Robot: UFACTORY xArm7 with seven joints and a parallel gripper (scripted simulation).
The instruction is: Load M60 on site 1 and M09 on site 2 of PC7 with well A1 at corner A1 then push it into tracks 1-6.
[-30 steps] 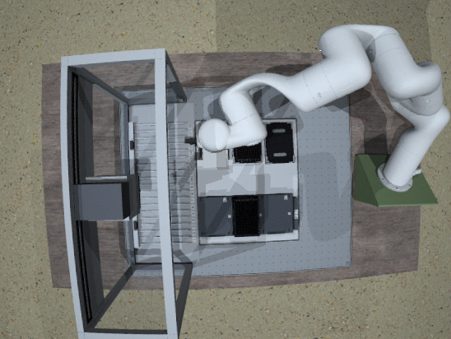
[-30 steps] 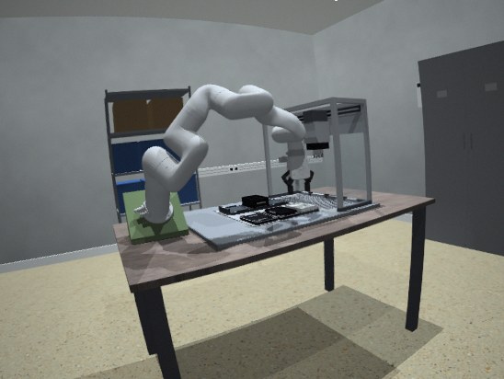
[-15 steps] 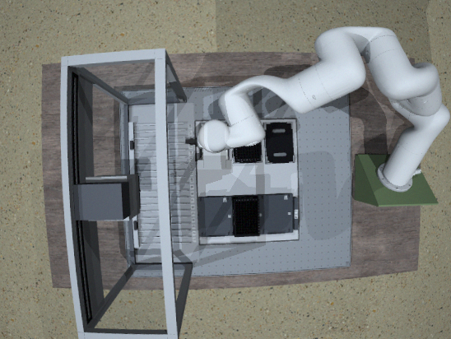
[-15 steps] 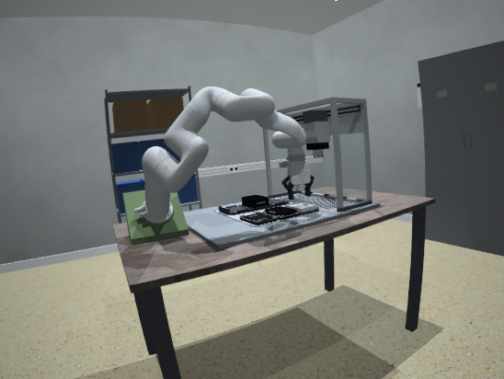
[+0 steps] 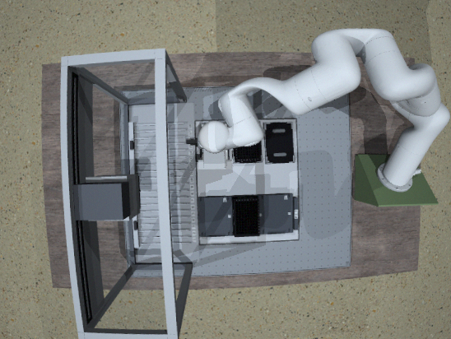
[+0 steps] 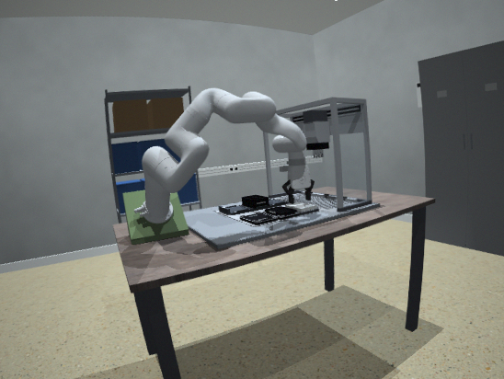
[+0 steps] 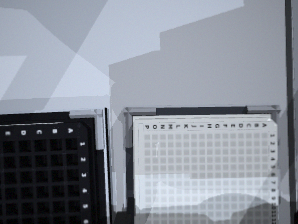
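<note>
Now: hand 3 cm above the pale 384-well plate M60. From my hand the other things lie so: black deep-well block M09: 7 cm behind, 25 cm to the left, 2 cm below; nest S1: 21 cm behind, 3 cm to the left, 4 cm below; nest S3: 4 cm below.
</note>
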